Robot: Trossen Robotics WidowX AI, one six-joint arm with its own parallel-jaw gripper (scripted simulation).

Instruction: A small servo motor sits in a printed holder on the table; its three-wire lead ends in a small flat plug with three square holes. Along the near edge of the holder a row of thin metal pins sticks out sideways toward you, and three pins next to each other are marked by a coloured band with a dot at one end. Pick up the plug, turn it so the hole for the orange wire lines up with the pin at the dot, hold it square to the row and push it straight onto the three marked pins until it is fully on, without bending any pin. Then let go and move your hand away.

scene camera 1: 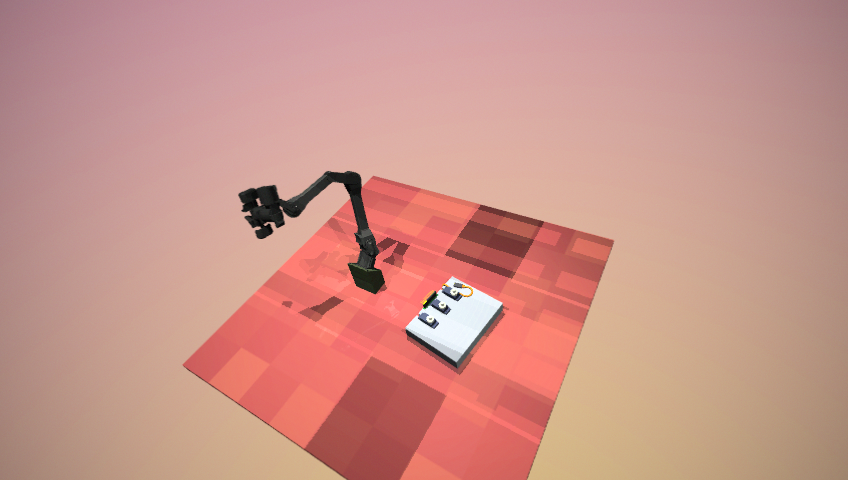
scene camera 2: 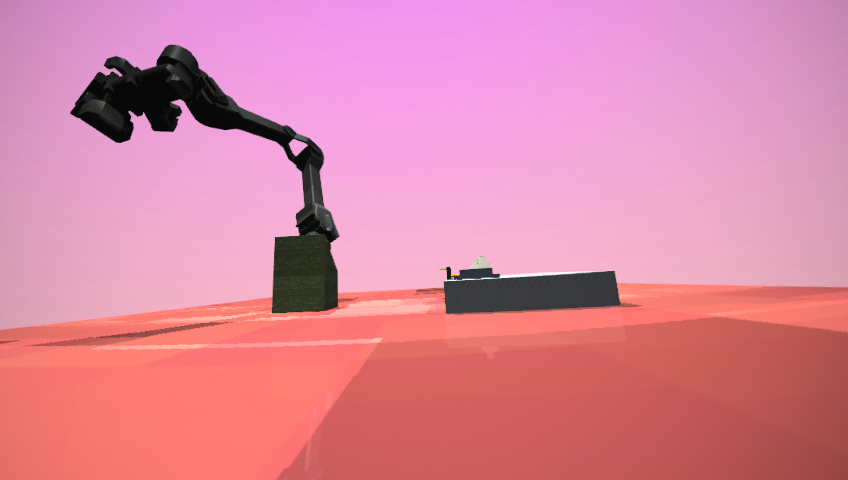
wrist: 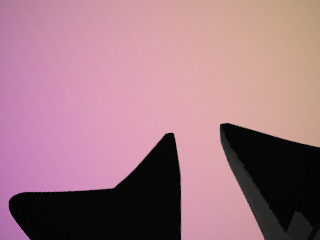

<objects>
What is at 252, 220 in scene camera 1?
My gripper.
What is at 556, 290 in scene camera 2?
A printed holder.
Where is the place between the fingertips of my gripper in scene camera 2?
At 75, 110
</objects>
